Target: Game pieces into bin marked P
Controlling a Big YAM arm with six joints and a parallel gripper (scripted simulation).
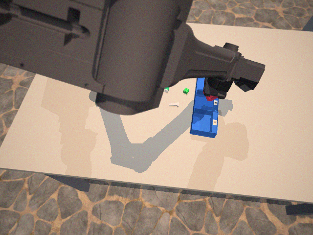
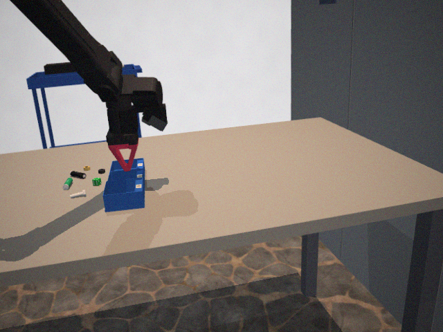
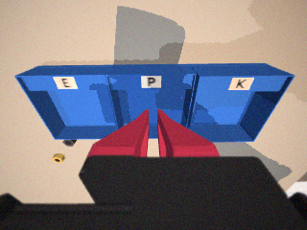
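The blue bin is 10 mm behind my hand and 40 mm below it. Round my hand: black nut (50 mm behind, 150 mm to the left, 50 mm below); then bolt (120 mm behind, 50 mm below); then green die (70 mm behind, 60 mm to the left, 50 mm below).
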